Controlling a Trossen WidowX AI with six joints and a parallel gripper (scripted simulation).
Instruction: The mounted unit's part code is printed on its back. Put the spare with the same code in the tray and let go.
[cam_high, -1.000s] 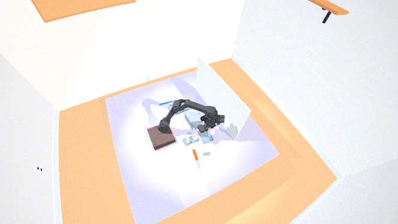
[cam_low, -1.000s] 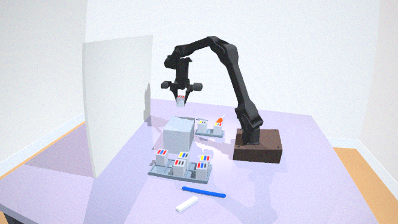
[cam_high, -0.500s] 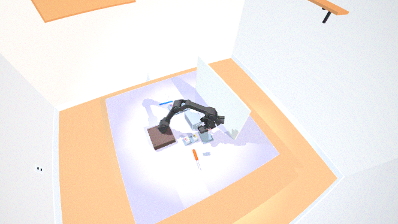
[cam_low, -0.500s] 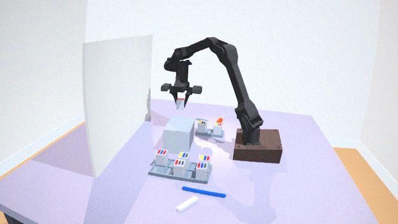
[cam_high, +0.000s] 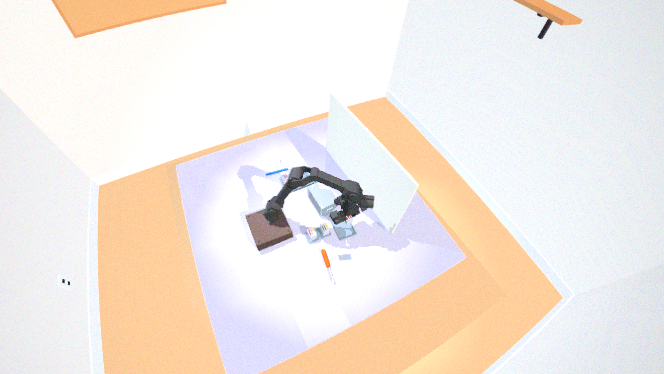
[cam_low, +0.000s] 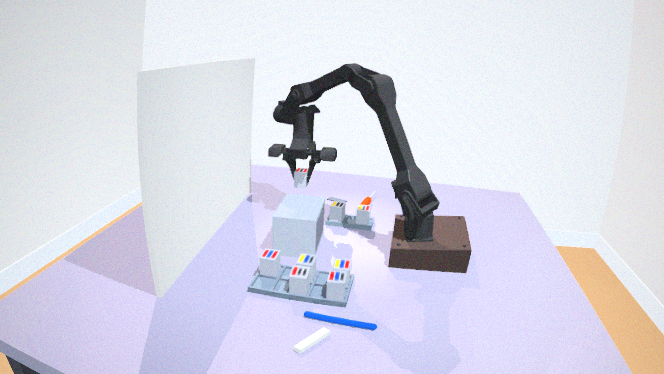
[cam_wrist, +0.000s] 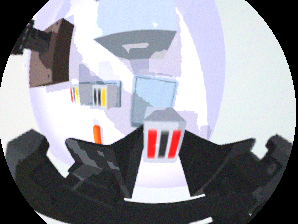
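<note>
Now: the light blue tray 90 mm below my gripper tip, 10 mm to the left of it and 10 mm behind it. Also, from my gripper tip: white spare 20 mm above; then grey mounted unit 200 mm to the left, 50 mm below, 30 mm behind; then rack 150 mm behind, 90 mm below, 40 mm to the left.
</note>
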